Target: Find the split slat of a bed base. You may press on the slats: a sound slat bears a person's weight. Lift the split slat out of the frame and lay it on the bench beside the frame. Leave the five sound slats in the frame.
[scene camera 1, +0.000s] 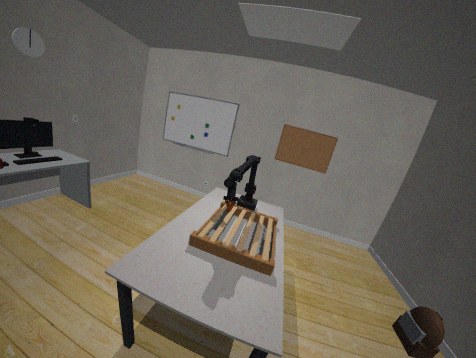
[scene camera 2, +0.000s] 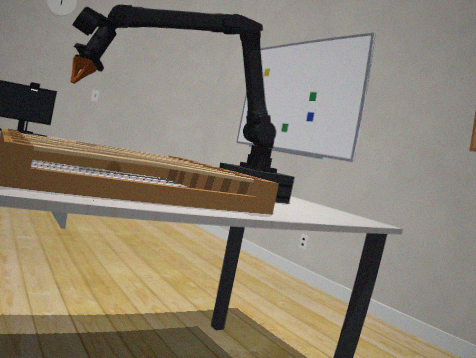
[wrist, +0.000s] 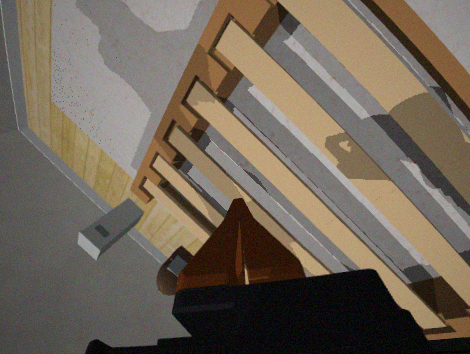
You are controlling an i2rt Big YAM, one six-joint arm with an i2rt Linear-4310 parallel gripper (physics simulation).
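The brown bed frame (scene camera 1: 230,252) (scene camera 2: 225,201) (wrist: 425,42) lies on the grey-white bench (scene camera 1: 160,260) (scene camera 2: 340,218). Several pale slats (scene camera 1: 269,239) (wrist: 280,80) span it side by side, seated in notches in the rail. Shadows darken parts of some slats, and I cannot tell which slat is split. My gripper (scene camera 1: 229,205) (scene camera 2: 74,80) (wrist: 238,204) is shut with nothing between its orange fingers. In the scene camera 2 view it hangs well above the slats, tips pointing down. In the wrist view its tips overlap the narrower-looking slats, and the fingers hide parts of them.
The arm's black base (scene camera 1: 247,203) (scene camera 2: 285,186) stands on the bench at the frame's far end. A desk (scene camera 1: 75,185) with a monitor (scene camera 1: 25,134) (scene camera 2: 25,102) stands apart at the left. A brown round thing (scene camera 1: 432,325) is near the wall at the lower right.
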